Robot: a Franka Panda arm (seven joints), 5 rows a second.
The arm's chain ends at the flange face. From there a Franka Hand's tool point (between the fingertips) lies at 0.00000 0.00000 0.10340 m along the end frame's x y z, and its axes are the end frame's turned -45 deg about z.
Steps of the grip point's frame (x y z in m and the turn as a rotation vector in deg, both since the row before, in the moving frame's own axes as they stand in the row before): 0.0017 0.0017 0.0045 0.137 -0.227 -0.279; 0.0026 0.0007 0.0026 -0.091 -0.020 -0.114; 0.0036 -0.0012 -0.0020 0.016 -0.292 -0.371; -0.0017 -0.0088 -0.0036 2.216 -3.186 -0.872
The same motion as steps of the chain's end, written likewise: 0.0029 -0.0001 0.0045 -0.064 -0.257 -0.279; 0.0022 -0.0015 0.0026 -0.078 0.050 -0.114; 0.0021 -0.0037 -0.0020 -0.195 -0.218 -0.371; -0.0005 -0.0063 -0.0034 -0.686 -3.820 -0.872
